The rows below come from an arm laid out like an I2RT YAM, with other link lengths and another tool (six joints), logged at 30 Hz.
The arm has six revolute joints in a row. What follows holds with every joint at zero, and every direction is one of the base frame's. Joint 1 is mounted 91.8 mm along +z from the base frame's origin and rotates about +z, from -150 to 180 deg. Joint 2 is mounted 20.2 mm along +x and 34.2 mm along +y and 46 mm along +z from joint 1 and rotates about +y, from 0 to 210 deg. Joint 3 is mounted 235 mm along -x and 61.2 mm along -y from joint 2 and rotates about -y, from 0 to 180 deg. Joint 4 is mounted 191.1 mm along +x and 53.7 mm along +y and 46.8 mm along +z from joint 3 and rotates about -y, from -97 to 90 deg. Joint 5 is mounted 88.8 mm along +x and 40.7 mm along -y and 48.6 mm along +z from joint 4 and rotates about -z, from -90 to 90 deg. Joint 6 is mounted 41.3 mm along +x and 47 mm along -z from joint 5 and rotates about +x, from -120 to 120 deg. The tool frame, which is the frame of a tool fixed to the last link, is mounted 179 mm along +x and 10 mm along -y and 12 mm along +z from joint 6; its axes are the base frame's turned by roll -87.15, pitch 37.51 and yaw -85.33 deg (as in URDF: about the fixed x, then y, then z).
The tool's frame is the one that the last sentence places.
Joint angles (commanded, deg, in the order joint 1, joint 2, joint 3, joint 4, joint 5, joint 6), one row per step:
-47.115, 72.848, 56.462, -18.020, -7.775, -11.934
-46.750, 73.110, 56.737, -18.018, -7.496, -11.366
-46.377, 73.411, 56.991, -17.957, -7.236, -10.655
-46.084, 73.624, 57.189, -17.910, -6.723, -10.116
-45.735, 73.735, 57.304, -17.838, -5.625, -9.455
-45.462, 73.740, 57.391, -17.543, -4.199, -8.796
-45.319, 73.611, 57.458, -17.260, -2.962, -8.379
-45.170, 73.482, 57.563, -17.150, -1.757, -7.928
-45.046, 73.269, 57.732, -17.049, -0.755, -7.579
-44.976, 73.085, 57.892, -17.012, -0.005, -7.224
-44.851, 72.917, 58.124, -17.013, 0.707, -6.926
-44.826, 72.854, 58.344, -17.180, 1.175, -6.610
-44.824, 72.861, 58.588, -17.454, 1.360, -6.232
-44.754, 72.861, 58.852, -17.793, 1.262, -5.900
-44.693, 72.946, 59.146, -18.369, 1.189, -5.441
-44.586, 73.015, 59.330, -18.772, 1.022, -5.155
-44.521, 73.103, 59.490, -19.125, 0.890, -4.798
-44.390, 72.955, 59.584, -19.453, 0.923, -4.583
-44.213, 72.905, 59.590, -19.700, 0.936, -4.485
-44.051, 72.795, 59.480, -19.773, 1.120, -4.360
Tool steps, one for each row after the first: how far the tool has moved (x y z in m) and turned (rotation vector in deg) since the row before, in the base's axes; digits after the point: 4 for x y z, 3 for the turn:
0.0018, 0.0002, 0.0003, 0.254, -0.183, -0.183
0.0019, 0.0002, 0.0001, 0.355, -0.263, -0.240
0.0007, -0.0007, 0.0002, 0.129, -0.087, -0.432
-0.0007, -0.0019, 0.0002, -0.056, 0.051, -0.928
-0.0017, -0.0035, 0.0018, -0.408, -0.042, -1.276
-0.0021, -0.0034, 0.0026, -0.561, -0.077, -1.117
-0.0023, -0.0029, 0.0022, -0.431, -0.028, -1.106
-0.0018, -0.0025, 0.0033, -0.513, -0.158, -0.907
-0.0016, -0.0019, 0.0028, -0.340, -0.195, -0.753
-0.0011, -0.0016, 0.0031, -0.371, -0.196, -0.637
-0.0012, -0.0012, 0.0015, -0.070, -0.102, -0.539
-0.0006, -0.0005, 0.0006, 0.179, -0.138, -0.354
0.0005, 0.0007, 0.0005, 0.284, -0.187, -0.021
0.0000, 0.0009, -0.0010, 0.555, -0.047, -0.120
0.0006, 0.0013, -0.0009, 0.434, -0.032, 0.095
0.0004, 0.0009, -0.0010, 0.458, -0.065, -0.016
0.0000, 0.0011, 0.0002, 0.174, -0.055, -0.013
0.0004, 0.0013, -0.0008, 0.186, 0.083, 0.113
-0.0001, 0.0007, -0.0005, 0.052, 0.048, -0.060

